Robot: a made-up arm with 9 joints. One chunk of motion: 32 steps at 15 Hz.
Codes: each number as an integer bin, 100 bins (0 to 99) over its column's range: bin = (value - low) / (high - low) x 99, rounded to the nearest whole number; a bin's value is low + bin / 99 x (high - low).
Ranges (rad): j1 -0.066..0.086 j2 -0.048..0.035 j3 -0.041..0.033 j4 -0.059..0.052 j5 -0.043..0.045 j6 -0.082..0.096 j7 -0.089..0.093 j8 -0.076..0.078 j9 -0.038..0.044
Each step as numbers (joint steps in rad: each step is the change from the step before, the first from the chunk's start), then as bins.
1 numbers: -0.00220 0.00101 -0.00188 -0.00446 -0.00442 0.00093 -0.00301 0.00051 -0.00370
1 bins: 42 58 52 49 43 46 47 49 41
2 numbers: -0.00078 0.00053 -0.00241 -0.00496 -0.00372 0.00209 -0.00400 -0.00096 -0.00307
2 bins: 42 58 52 48 44 47 46 48 42
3 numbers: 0.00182 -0.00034 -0.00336 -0.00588 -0.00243 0.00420 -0.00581 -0.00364 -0.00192
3 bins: 44 57 50 47 46 48 45 47 44
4 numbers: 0.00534 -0.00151 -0.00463 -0.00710 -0.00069 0.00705 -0.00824 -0.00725 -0.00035
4 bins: 46 55 49 46 48 50 44 44 45
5 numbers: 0.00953 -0.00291 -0.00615 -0.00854 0.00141 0.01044 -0.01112 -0.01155 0.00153
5 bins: 49 54 47 45 50 51 42 41 48
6 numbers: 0.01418 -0.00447 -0.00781 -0.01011 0.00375 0.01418 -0.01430 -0.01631 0.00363
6 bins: 52 52 44 44 53 53 41 38 50
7 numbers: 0.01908 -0.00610 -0.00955 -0.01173 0.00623 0.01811 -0.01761 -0.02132 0.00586
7 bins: 55 50 42 42 55 56 39 35 53
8 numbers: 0.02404 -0.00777 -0.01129 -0.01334 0.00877 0.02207 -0.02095 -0.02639 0.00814
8 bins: 59 48 40 41 58 58 37 32 56
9 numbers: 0.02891 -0.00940 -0.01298 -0.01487 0.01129 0.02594 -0.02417 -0.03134 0.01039
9 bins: 62 46 37 39 61 60 35 29 58
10 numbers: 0.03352 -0.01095 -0.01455 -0.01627 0.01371 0.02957 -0.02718 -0.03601 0.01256
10 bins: 65 44 35 38 64 62 34 26 61
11 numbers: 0.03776 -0.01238 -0.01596 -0.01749 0.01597 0.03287 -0.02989 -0.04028 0.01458
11 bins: 68 42 33 37 66 64 32 23 63
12 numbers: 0.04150 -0.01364 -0.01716 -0.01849 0.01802 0.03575 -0.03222 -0.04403 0.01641
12 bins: 70 41 32 36 69 65 31 21 66
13 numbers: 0.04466 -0.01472 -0.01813 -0.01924 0.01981 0.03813 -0.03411 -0.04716 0.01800
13 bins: 72 40 31 35 71 67 30 19 68
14 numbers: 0.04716 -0.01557 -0.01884 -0.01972 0.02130 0.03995 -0.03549 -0.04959 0.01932
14 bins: 74 39 30 35 72 68 29 17 69
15 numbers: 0.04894 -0.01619 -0.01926 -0.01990 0.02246 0.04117 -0.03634 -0.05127 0.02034
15 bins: 75 38 29 35 74 69 29 16 70
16 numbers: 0.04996 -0.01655 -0.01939 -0.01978 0.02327 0.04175 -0.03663 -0.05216 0.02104
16 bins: 76 38 29 35 75 69 28 15 71
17 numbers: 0.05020 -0.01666 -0.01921 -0.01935 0.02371 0.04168 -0.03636 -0.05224 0.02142
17 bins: 76 37 29 35 75 69 29 15 72
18 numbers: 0.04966 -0.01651 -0.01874 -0.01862 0.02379 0.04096 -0.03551 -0.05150 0.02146
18 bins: 75 38 30 36 75 68 29 16 72
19 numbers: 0.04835 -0.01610 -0.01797 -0.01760 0.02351 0.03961 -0.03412 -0.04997 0.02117
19 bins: 74 38 31 37 75 68 30 17 71
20 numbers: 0.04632 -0.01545 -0.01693 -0.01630 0.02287 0.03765 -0.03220 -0.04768 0.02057
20 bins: 73 39 32 38 74 67 31 18 71
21 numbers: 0.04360 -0.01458 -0.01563 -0.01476 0.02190 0.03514 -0.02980 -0.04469 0.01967
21 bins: 71 40 34 39 73 65 32 20 70
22 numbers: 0.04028 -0.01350 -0.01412 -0.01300 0.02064 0.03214 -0.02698 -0.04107 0.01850
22 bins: 69 41 36 41 72 63 34 22 68
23 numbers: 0.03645 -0.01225 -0.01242 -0.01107 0.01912 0.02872 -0.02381 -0.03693 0.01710
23 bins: 67 43 38 43 70 62 35 25 67
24 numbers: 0.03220 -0.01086 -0.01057 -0.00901 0.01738 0.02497 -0.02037 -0.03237 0.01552
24 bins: 64 44 41 45 68 59 37 28 65
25 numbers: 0.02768 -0.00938 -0.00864 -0.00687 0.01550 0.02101 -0.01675 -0.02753 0.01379
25 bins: 61 46 43 46 66 57 39 31 63
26 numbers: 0.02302 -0.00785 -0.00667 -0.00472 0.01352 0.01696 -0.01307 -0.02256 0.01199
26 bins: 58 48 46 48 64 55 41 34 60
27 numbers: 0.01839 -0.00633 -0.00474 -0.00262 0.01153 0.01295 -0.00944 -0.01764 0.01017
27 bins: 55 50 49 50 61 53 43 38 58
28 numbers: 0.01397 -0.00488 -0.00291 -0.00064 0.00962 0.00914 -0.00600 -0.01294 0.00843
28 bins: 52 51 51 52 59 51 45 41 56
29 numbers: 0.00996 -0.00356 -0.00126 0.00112 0.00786 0.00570 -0.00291 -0.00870 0.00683
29 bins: 49 53 53 54 57 49 47 43 54
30 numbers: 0.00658 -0.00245 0.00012 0.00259 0.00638 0.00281 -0.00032 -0.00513 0.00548
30 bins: 47 54 55 55 56 47 48 46 52
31 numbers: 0.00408 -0.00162 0.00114 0.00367 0.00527 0.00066 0.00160 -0.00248 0.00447
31 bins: 46 55 56 56 54 46 49 47 51
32 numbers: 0.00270 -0.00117 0.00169 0.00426 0.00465 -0.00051 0.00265 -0.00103 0.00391
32 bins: 45 56 57 56 54 45 50 48 51
